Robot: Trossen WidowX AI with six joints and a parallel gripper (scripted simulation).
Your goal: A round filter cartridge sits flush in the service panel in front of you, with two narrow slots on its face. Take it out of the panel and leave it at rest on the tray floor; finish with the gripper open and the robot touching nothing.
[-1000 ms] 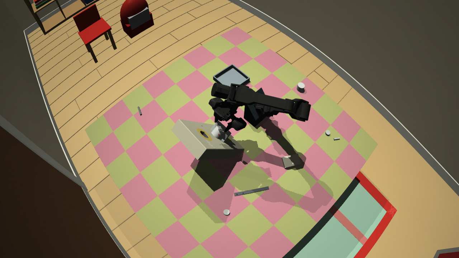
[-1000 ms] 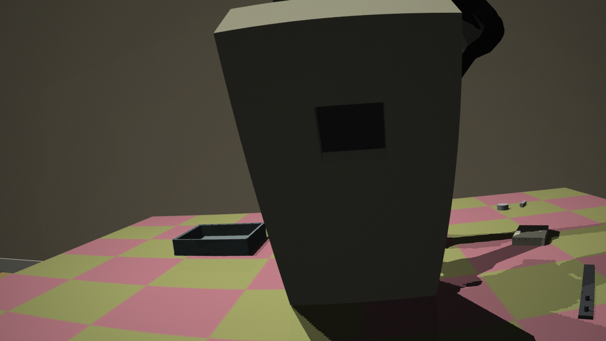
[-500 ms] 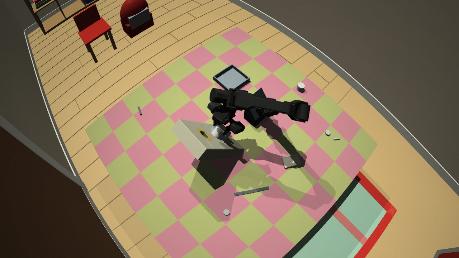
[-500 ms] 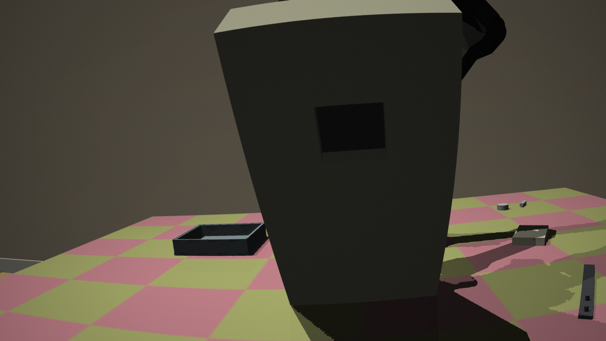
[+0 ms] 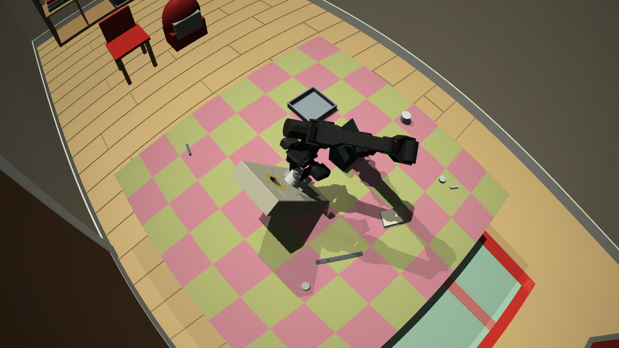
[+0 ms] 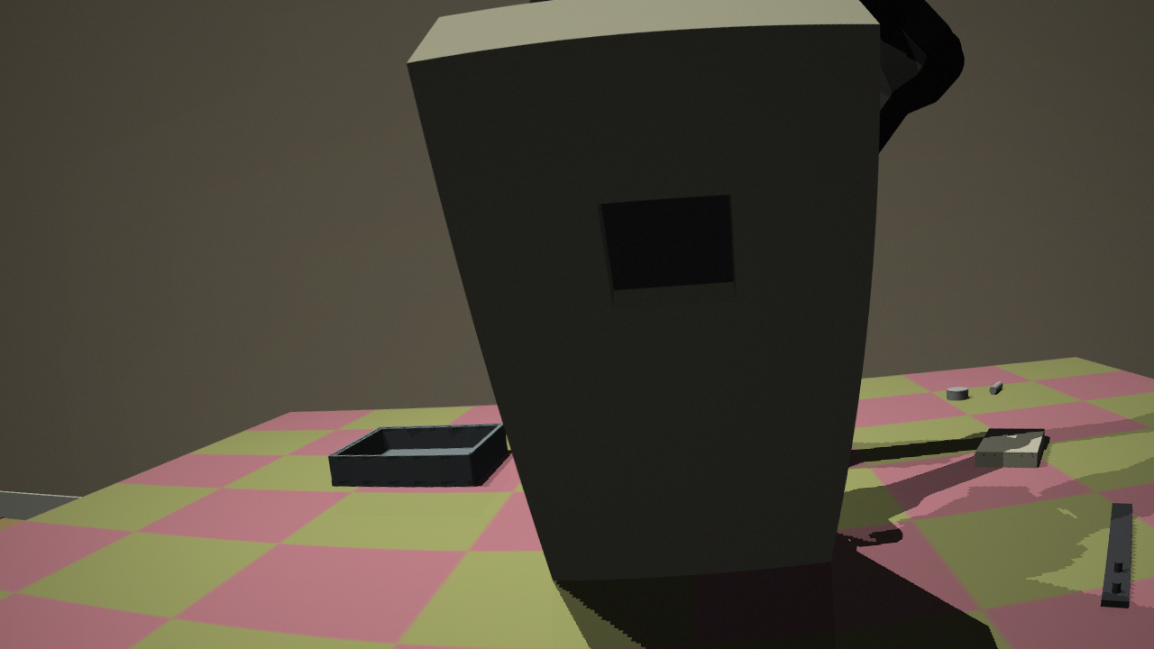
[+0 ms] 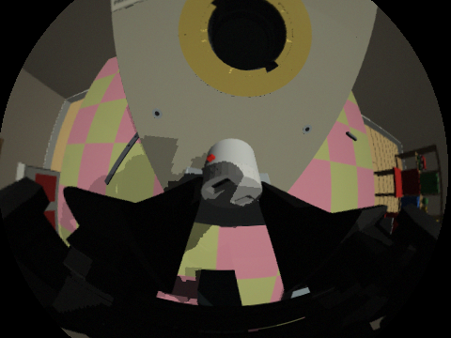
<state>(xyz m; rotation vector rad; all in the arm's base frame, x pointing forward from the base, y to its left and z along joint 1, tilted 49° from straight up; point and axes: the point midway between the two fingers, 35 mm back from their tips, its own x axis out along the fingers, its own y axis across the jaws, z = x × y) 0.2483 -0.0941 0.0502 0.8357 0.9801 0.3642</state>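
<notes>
My gripper tip is now 50 mm short of the olive service panel and 20 mm above it. Also, from my gripper tip: cream block 320 mm to the left, 180 mm behind, 160 mm below; then round grey filter cartridge right at my gripper tip; then grey tray 350 mm behind, 250 mm to the right, 160 mm below.
</notes>
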